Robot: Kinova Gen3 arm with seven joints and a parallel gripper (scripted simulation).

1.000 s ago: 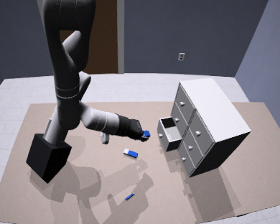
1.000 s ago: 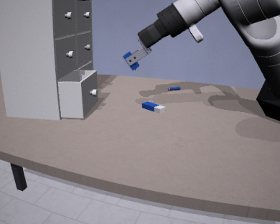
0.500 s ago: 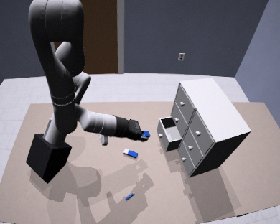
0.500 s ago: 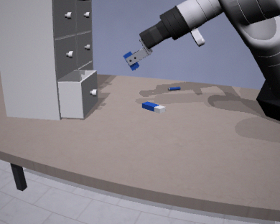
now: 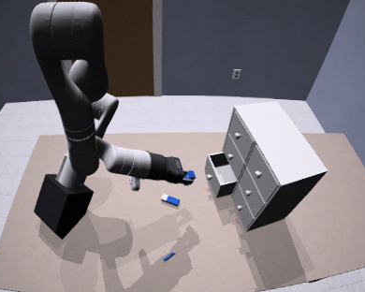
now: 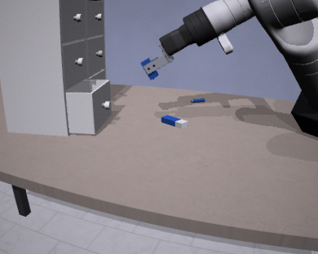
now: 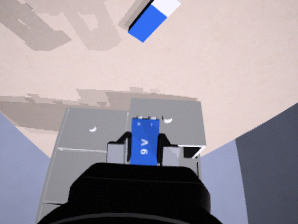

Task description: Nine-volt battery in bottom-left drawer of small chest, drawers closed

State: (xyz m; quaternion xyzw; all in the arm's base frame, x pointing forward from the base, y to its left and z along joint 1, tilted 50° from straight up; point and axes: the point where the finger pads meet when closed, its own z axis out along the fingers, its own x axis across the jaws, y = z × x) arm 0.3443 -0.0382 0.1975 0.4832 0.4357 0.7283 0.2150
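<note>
The nine-volt battery is 2 cm below my hand. The rest, counted from my hand: blue stick (23 cm to the right, 14 cm below); then blue-and-white block (14 cm below, 5 cm behind, 2 cm to the right).
</note>
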